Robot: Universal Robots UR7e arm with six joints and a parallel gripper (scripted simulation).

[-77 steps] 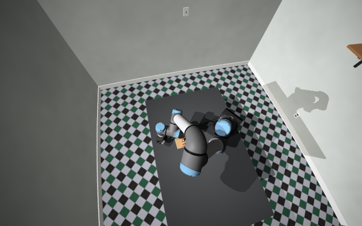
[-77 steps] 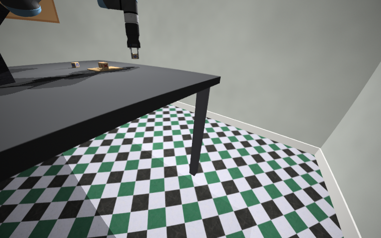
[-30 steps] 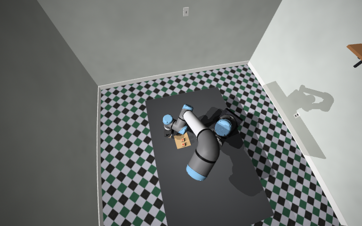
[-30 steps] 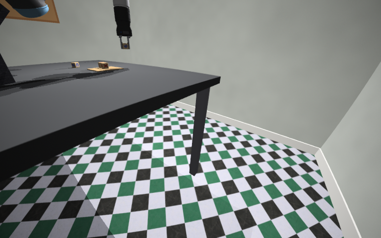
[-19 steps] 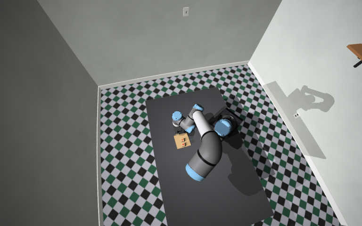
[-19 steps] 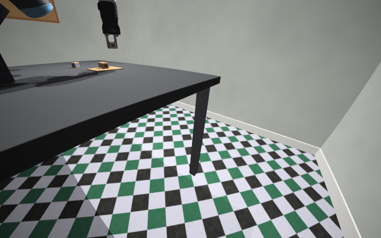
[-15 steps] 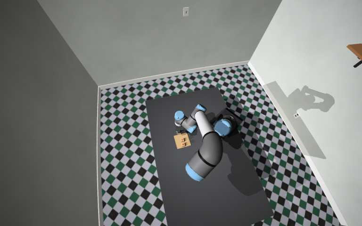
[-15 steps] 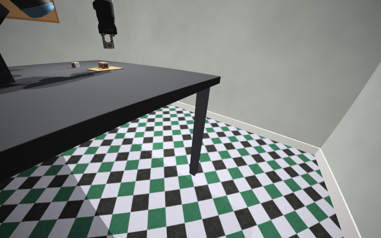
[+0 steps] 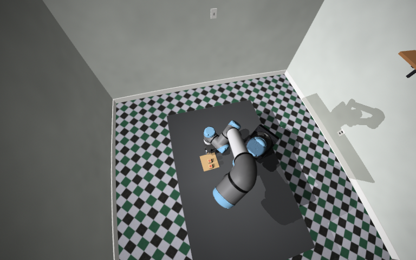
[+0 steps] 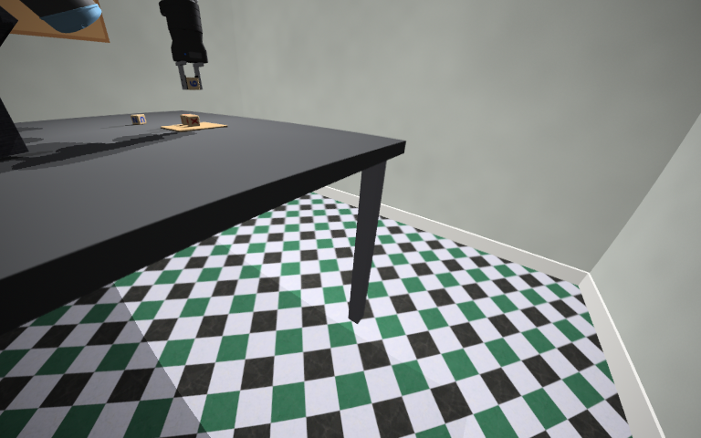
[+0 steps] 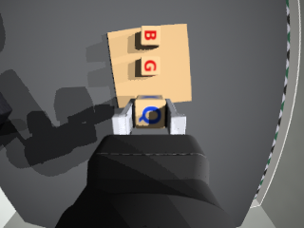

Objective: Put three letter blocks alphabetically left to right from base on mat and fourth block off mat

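Now: the G block 10 mm behind my hand, 50 mm to the left of it and 100 mm below it. Round my hand: mat: 10 mm behind, 50 mm to the left, 120 mm below.
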